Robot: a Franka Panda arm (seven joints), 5 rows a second.
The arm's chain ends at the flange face. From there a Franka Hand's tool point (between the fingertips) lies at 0.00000 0.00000 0.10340 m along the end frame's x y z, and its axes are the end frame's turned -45 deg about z.
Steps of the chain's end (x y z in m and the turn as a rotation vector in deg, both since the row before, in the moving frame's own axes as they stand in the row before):
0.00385, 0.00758, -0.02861, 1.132, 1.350, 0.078
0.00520, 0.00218, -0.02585, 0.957, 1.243, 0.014
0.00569, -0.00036, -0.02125, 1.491, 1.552, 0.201
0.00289, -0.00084, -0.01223, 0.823, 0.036, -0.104
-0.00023, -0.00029, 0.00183, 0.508, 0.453, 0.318
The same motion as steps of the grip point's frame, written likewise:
0.00053, 0.00836, -0.02866, -0.154, 1.755, 0.078
0.00494, 0.00558, -0.02589, -0.202, 1.556, 0.014
0.00816, 0.00385, -0.02132, -0.043, 2.152, 0.201
0.00373, 0.00044, -0.01224, 0.556, 0.607, -0.104
0.00127, -0.00043, 0.00182, 0.039, 0.680, 0.318

